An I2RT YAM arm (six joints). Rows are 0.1 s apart.
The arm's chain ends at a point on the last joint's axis. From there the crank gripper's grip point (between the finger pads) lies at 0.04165 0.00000 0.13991 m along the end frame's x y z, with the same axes.
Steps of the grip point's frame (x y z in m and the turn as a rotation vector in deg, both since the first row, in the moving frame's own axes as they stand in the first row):
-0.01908 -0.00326 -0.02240 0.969 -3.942 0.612
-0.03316 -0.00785 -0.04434 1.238 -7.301 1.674
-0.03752 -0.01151 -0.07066 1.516 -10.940 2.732
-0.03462 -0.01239 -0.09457 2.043 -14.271 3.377
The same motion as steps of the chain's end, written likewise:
-0.00937 -0.00126 -0.02492 0.969 -3.942 0.612
-0.01507 -0.00573 -0.04848 1.238 -7.301 1.674
-0.01026 -0.00907 -0.07600 1.516 -10.940 2.732
0.00105 -0.00868 -0.10047 2.043 -14.271 3.377

